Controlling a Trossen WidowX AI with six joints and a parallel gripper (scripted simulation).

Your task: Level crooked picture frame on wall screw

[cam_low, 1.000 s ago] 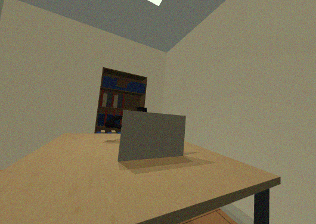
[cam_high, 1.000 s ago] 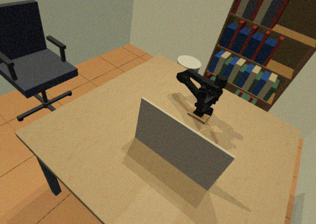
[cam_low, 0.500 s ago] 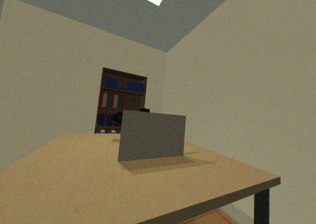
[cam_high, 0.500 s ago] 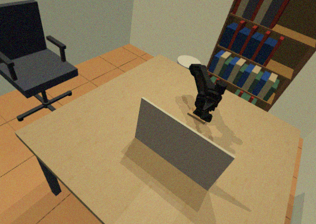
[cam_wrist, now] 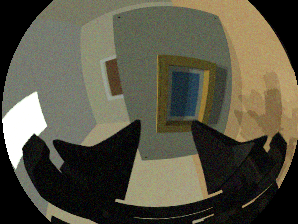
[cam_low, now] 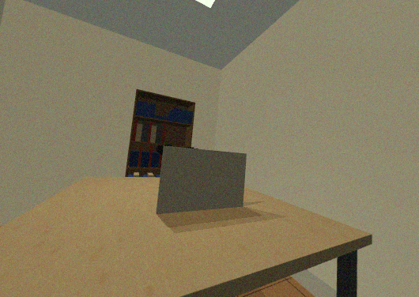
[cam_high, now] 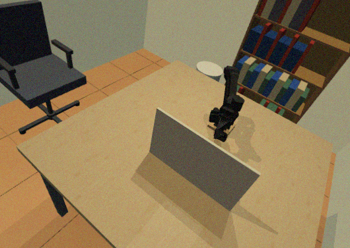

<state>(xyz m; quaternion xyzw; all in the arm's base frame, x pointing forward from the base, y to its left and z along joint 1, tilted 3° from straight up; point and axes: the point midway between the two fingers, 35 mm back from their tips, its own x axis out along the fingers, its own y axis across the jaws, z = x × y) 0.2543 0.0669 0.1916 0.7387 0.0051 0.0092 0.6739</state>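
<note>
Now: gripper tip 130 mm short of the picture frame, 60 mm above it and 10 mm to the right of it. The rest, counted from my gripper tip: grey wall panel: 140 mm ahead, 60 mm below.
</note>
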